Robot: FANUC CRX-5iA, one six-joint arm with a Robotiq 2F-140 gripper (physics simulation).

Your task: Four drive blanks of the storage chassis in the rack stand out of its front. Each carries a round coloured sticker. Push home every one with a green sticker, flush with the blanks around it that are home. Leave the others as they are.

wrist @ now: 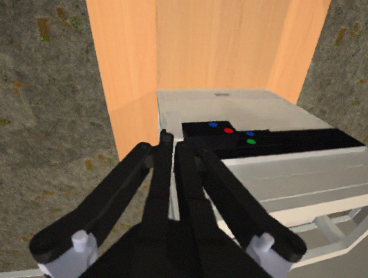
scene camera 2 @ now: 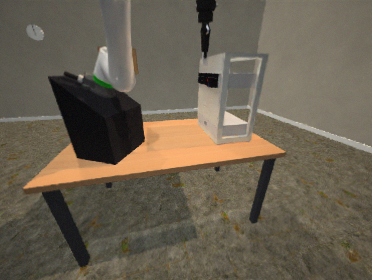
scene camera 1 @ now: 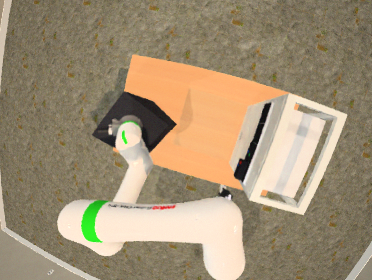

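The black storage chassis [scene camera 1: 257, 137] [scene camera 2: 213, 80] [wrist: 310, 142] crosses the front of the white rack [scene camera 1: 280, 205] [scene camera 2: 224, 102] [wrist: 300, 207]. In the wrist view, blanks with a blue sticker [wrist: 213, 124] and a red sticker [wrist: 228, 130] stand out at the chassis's left end. Right of them are another blue sticker [wrist: 250, 133] and, close by it, a green sticker [wrist: 251, 141]; how far their blanks stand out is unclear. My gripper [scene camera 1: 225, 194] [scene camera 2: 205, 53] [wrist: 172, 122] is shut and empty, near the chassis's left end in the wrist view. Its fingers hide part of that end.
The rack stands on a wooden table [scene camera 1: 165, 75] [scene camera 2: 165, 150] [wrist: 200, 45]. A black pedestal [scene camera 1: 160, 122] [scene camera 2: 95, 130] carries the arm's base at the table's other end. The arm's white link [scene camera 1: 160, 222] passes beside the table in scene camera 1.
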